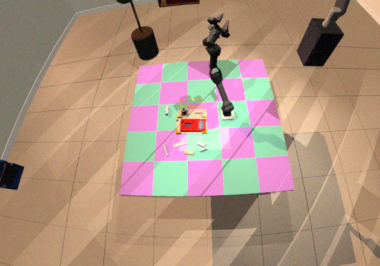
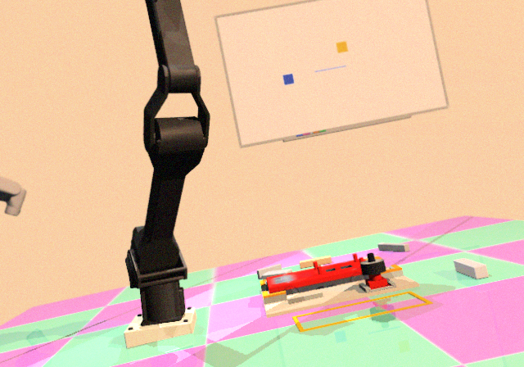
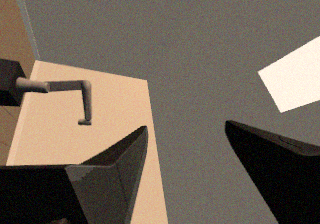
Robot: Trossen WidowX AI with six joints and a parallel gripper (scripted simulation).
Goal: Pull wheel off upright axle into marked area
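Right now my gripper tip is 33 cm short of the wheel, 29 cm to the right of it and 65 cm above it.
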